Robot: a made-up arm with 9 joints.
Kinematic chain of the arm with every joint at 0, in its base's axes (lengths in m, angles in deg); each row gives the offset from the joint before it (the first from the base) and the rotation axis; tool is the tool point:
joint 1: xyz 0 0 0.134 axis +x
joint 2: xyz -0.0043 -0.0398 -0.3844 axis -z
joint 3: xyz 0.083 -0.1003 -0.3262 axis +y
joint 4: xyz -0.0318 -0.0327 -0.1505 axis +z
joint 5: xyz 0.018 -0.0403 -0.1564 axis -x
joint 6: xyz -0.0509 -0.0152 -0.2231 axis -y
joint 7: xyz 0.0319 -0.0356 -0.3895 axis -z
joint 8: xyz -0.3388 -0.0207 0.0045 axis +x
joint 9: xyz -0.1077 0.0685 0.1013 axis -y
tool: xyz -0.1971 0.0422 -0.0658
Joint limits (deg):
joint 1: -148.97..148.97
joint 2: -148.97..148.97
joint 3: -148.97..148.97
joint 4: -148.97..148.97
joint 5: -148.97..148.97
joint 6: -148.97..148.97
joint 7: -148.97..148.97
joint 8: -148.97..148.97
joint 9: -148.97..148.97
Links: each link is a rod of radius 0.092 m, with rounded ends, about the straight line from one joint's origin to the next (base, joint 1, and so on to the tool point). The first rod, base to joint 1, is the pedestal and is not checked.
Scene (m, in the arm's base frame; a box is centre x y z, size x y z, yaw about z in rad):
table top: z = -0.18
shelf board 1: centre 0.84 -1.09 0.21 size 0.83 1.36 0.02 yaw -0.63
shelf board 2: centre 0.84 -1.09 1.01 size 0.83 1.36 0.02 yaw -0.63
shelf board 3: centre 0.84 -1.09 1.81 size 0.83 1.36 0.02 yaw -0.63
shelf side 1: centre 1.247 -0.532 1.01 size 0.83 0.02 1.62 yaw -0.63
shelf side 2: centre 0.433 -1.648 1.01 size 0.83 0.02 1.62 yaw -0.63
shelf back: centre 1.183 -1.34 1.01 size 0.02 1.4 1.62 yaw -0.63
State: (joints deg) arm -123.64 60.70 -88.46 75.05 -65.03 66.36 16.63 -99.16 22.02
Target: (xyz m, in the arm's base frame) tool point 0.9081 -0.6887 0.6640
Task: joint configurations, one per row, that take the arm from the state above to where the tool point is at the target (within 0.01 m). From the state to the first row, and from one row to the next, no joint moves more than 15 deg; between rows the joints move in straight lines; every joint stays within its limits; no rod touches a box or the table.
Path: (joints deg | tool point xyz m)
1: -136.30 63.44 -89.58 78.29 -77.98 68.14 28.80 -98.53 23.04 | 0.4096 -0.8729 1.4517
2: -148.97 66.19 -90.69 81.53 -90.93 69.92 40.97 -97.91 24.06 | 0.2605 -0.7365 1.4203
3: -148.97 70.10 -92.95 74.83 -87.30 84.04 46.75 -97.15 26.40 | 0.4514 -0.6569 1.2431
4: -148.97 74.02 -95.21 68.13 -83.67 98.16 52.53 -96.39 28.74 | 0.5457 -0.5373 1.0377
5: -148.97 77.94 -97.46 61.43 -80.04 112.28 58.30 -95.63 31.08 | 0.5346 -0.4204 0.8342
6: -148.97 81.86 -99.72 54.73 -76.41 126.40 64.08 -94.87 33.42 | 0.4332 -0.3424 0.6640
7: -139.11 72.51 -100.41 52.90 -73.86 114.95 50.08 -95.57 30.39 | 0.6097 -0.4475 0.6914
8: -129.25 63.16 -101.10 51.08 -71.31 103.49 36.08 -96.27 27.36 | 0.7680 -0.5691 0.6959
9: -119.39 53.81 -101.79 49.25 -68.76 92.04 22.09 -96.96 24.33 | 0.9081 -0.6887 0.6639

